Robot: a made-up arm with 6 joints.
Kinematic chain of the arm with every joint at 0, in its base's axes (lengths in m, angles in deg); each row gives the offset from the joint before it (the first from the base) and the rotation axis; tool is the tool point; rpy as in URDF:
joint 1: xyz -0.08 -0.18 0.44 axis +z
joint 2: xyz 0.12 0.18 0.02 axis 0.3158 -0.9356 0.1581
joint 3: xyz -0.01 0 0.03 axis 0.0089 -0.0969 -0.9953
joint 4: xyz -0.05 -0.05 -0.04 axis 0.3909 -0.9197 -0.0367
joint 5: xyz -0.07 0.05 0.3 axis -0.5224 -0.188 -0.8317
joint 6: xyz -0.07 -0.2 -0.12 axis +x
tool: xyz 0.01 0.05 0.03 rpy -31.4 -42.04 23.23
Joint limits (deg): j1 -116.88..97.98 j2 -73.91..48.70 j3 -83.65..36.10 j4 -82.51..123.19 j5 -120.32..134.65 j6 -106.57..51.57
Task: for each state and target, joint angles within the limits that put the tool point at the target. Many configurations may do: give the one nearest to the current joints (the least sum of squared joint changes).
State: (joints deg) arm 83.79 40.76 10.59 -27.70 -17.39 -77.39
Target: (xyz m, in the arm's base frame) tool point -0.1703 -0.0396 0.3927
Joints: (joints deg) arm 30.30 48.70 36.10 -3.91 -59.31 -94.30
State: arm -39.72 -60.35 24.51 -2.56 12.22 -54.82
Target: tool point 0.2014 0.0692 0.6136
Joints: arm 9.18 -73.91 25.39 -47.59 10.00 -44.66
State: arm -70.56 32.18 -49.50 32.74 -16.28 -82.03
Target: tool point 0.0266 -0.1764 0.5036
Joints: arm -21.40 20.99 -54.53 -1.19 -57.84 -86.71
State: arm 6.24 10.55 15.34 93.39 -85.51 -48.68
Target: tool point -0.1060 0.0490 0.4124
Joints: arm -4.65 -2.14 22.98 86.20 -92.61 -50.43
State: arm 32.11 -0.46 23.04 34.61 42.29 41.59
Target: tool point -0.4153 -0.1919 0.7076
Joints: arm 44.38 -17.09 23.17 23.97 48.64 47.52
